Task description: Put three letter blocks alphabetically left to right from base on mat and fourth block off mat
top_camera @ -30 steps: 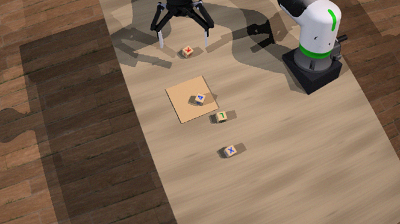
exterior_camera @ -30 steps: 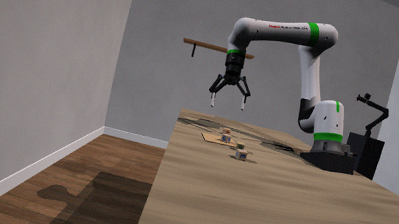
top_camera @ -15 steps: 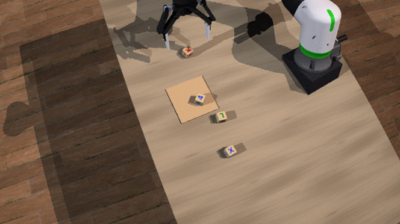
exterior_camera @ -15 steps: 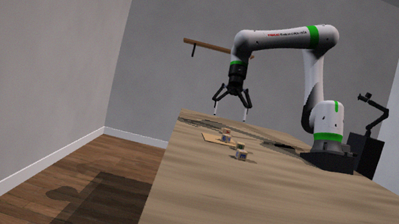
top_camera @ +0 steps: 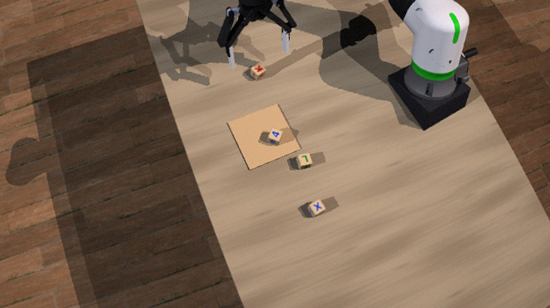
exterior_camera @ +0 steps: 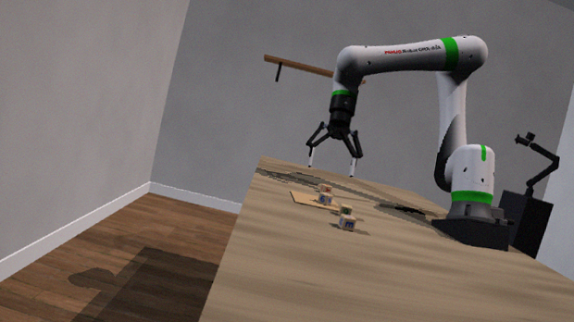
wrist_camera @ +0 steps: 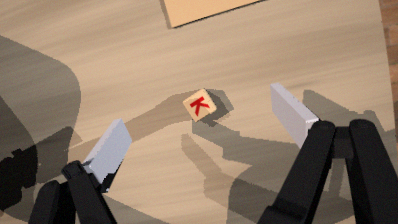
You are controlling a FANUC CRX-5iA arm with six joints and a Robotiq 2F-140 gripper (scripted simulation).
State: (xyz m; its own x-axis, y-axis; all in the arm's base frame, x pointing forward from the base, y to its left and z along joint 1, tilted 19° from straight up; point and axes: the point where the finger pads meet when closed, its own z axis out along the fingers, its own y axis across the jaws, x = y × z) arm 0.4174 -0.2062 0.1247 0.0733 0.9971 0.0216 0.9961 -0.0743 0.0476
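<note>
Right now the 4 block is 5 cm ahead of my hand, 20 cm to the left of it and 7 cm below it. The rest, counted from my hand: red K block (1 cm to the left, 7 cm below); L block (1 cm ahead, 29 cm to the left, 7 cm below); tan mat (7 cm ahead, 18 cm to the left, 8 cm below).
</note>
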